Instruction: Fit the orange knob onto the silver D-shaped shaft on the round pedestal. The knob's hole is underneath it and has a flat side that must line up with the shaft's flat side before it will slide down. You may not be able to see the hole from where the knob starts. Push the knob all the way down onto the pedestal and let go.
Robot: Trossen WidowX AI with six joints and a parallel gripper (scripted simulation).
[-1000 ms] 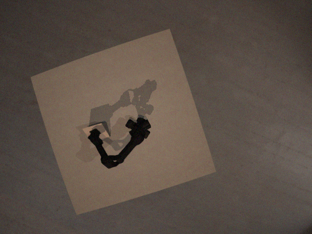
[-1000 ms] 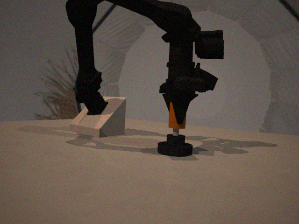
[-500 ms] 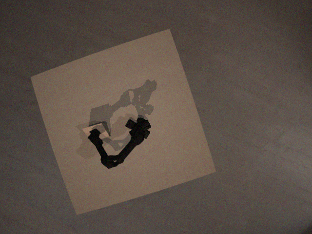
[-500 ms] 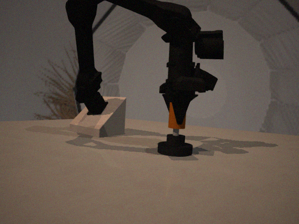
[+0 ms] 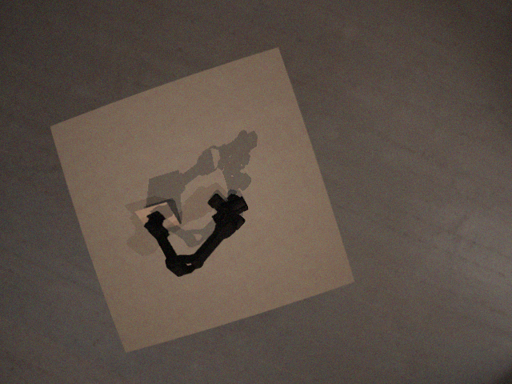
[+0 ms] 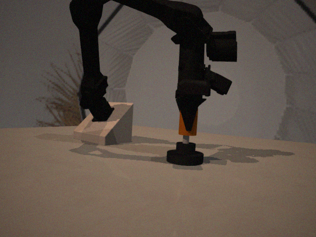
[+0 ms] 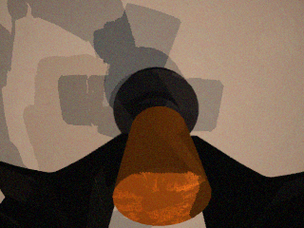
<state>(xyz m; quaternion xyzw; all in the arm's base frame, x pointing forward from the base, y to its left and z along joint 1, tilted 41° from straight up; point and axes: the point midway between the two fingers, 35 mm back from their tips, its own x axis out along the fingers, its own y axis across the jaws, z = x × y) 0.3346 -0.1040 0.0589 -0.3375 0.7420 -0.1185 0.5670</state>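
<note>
Right now my gripper tip is 3 cm below the orange knob. The rest, counted from my gripper tip: black round pedestal (4 cm below).
</note>
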